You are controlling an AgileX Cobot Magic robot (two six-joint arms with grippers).
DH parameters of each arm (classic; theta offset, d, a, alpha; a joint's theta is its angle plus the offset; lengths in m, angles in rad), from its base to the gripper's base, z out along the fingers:
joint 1: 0 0.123 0 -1.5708
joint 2: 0.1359 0 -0.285 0
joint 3: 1.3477 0 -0.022 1.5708
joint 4: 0 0.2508 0 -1.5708
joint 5: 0 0 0.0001 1.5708
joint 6: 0 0.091 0 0
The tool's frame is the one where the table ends.
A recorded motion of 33 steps. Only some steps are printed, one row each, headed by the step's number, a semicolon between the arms.
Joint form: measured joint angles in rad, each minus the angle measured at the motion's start. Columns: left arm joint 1, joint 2, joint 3, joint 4, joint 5, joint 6; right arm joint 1, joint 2, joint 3, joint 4, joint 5, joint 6.
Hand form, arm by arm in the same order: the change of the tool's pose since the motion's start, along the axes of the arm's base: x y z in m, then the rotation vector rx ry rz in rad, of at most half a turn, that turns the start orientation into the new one. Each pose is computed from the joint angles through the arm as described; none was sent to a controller.
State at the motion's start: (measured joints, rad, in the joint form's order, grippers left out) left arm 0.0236 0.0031 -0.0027 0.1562 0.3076 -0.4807; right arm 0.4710 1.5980 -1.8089 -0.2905 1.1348 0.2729
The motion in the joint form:
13: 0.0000 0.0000 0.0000 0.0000 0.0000 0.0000; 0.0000 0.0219 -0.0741 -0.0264 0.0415 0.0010
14: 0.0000 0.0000 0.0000 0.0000 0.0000 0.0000; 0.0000 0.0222 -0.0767 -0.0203 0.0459 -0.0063
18: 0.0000 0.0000 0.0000 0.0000 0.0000 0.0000; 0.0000 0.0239 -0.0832 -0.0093 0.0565 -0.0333
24: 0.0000 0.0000 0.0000 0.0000 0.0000 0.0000; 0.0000 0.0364 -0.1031 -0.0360 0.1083 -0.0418
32: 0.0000 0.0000 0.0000 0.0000 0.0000 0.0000; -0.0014 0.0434 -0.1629 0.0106 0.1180 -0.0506
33: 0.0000 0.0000 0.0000 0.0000 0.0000 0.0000; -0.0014 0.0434 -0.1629 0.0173 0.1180 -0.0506
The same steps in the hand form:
13: 0.0000 0.0000 0.0000 0.0000 0.0000 0.0000; 0.0022 -0.0017 0.0122 -0.0123 -0.0207 -0.0209
14: 0.0000 0.0000 0.0000 0.0000 0.0000 0.0000; 0.0018 -0.0015 0.0125 -0.0129 -0.0166 -0.0150
18: 0.0000 0.0000 0.0000 0.0000 0.0000 0.0000; 0.0011 -0.0009 0.0129 -0.0243 -0.0083 0.0049
24: 0.0000 0.0000 0.0000 0.0000 0.0000 0.0000; 0.0017 -0.0036 0.0119 -0.0665 0.0203 -0.0129
32: 0.0000 0.0000 0.0000 0.0000 0.0000 0.0000; -0.0006 -0.0011 0.0247 -0.0136 0.0009 0.0070
33: 0.0000 0.0000 0.0000 0.0000 0.0000 0.0000; -0.0008 -0.0006 0.0246 -0.0081 0.0036 0.0097

